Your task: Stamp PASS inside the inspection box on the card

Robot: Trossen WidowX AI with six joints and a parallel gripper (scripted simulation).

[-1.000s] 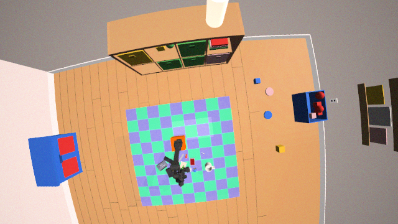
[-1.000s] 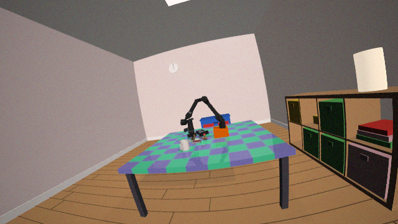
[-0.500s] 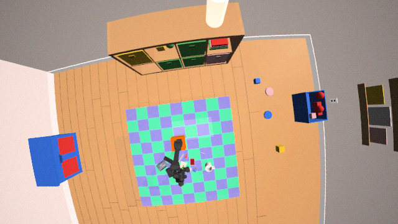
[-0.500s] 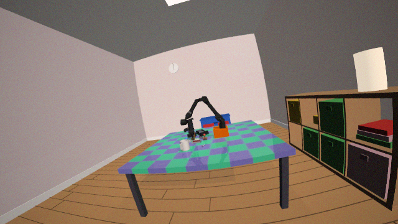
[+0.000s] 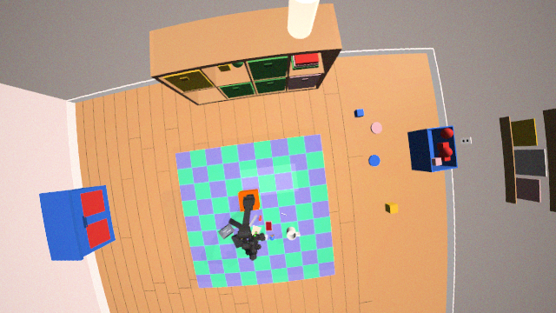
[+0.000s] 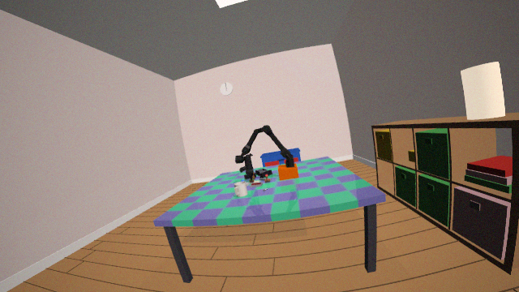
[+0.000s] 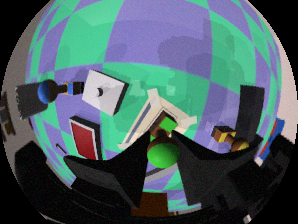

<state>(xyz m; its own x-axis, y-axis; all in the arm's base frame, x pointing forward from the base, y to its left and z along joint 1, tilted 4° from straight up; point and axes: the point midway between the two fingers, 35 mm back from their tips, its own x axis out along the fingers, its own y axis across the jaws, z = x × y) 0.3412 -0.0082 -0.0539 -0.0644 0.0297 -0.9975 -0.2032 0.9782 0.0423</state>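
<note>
Now: the green-knobbed stamp right at my gripper tip. The rest, counted from my gripper tip: yellow-knobbed stamp: 11 cm to the right; then square tile: 8 cm to the left, 3 cm ahead, 1 cm below; then card: 3 cm below, 2 cm behind.
</note>
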